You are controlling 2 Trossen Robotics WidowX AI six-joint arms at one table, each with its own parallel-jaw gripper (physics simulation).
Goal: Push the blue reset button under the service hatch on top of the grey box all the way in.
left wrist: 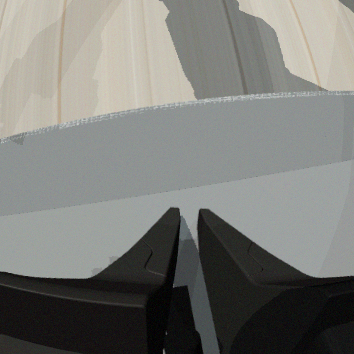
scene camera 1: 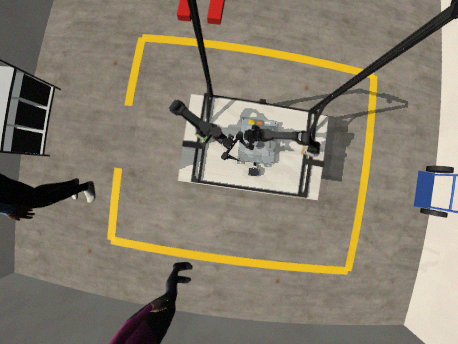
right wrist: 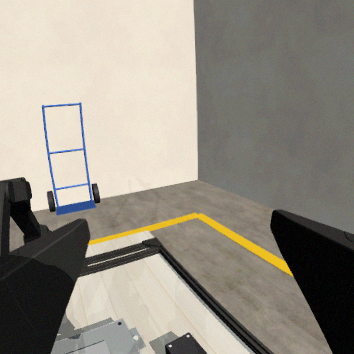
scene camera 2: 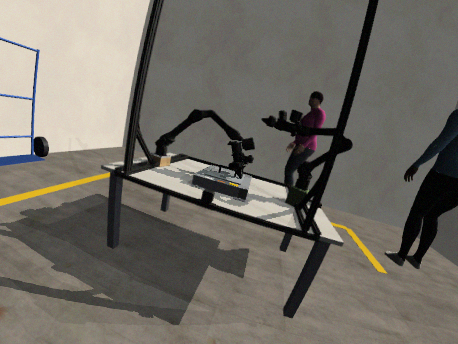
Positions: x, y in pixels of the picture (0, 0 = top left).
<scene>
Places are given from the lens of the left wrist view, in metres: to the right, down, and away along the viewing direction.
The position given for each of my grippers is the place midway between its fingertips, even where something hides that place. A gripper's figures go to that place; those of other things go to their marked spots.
my left gripper [left wrist: 187, 216]: 0.01, 0.02, 0.10
service hatch [left wrist: 294, 215]: 0.06, 0.02, 0.10
</scene>
